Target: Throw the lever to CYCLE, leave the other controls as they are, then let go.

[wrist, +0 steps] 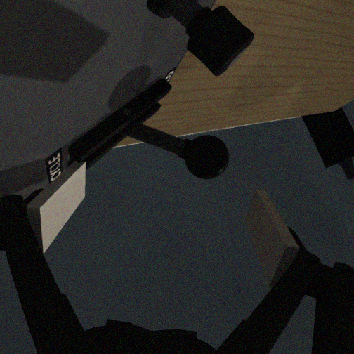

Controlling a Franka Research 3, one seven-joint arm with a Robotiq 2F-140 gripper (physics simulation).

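Note:
The lever (162, 140) is a dark rod with a round black knob (207, 156) that sticks out from a black slotted guide (117, 120) on the side of a grey housing. A label reading CYCLE (55, 166) is at the guide's lower left end; another label (170, 76) at the upper right end is mostly hidden. The lever stands between the guide's two ends. My gripper (168, 192) is wide open and empty. The knob is ahead of the gap between the fingertips, not touching them. The left fingertip appears close to the CYCLE end of the housing.
Another control with a black, block-shaped head (220, 40) sticks out from the grey housing (95, 100) at the top. A wooden table top (270, 65) lies behind, its edge crossing the view. A dark block-like part (328, 137) shows at the right edge.

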